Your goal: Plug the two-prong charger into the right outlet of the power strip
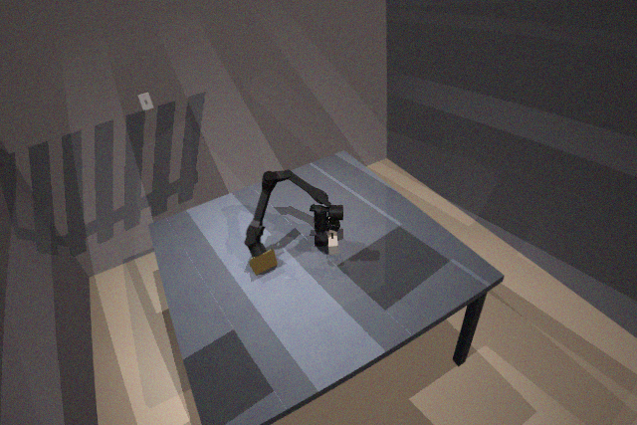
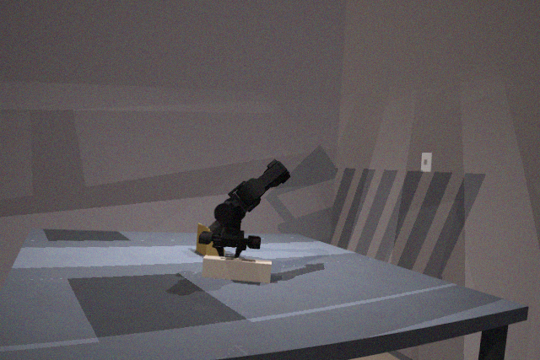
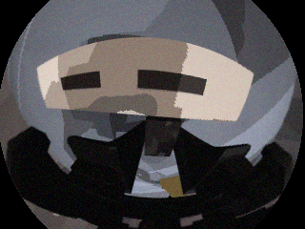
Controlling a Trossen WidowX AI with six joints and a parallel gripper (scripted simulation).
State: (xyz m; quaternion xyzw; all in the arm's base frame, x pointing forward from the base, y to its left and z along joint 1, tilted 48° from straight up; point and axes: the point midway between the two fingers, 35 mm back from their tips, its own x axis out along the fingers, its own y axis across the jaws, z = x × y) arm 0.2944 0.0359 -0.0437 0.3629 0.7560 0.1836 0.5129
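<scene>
The black two-prong charger lies 2 cm ahead of my gripper tip, 1 cm to the right of it and 1 cm above it.
</scene>
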